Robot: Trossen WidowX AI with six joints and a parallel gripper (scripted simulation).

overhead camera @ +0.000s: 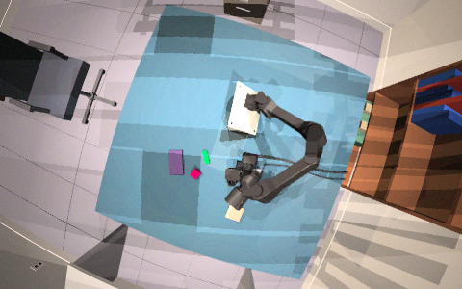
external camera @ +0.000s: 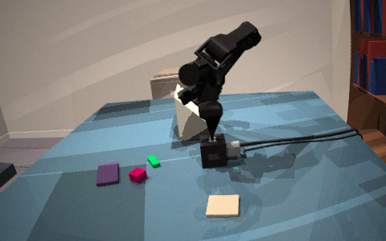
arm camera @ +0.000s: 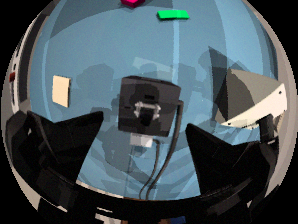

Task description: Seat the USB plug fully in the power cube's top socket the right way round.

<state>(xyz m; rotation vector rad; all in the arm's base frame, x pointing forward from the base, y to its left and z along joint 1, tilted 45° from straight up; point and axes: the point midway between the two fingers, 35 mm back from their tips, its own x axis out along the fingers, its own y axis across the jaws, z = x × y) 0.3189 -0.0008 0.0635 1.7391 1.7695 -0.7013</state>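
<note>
The USB plug lies 20 mm below my gripper tip. Also, from my gripper tip: green block 190 mm to the right, 110 mm below, 20 mm behind; then cream tile 240 mm ahead, 110 mm below, 10 mm to the left; then socket 40 mm below.
</note>
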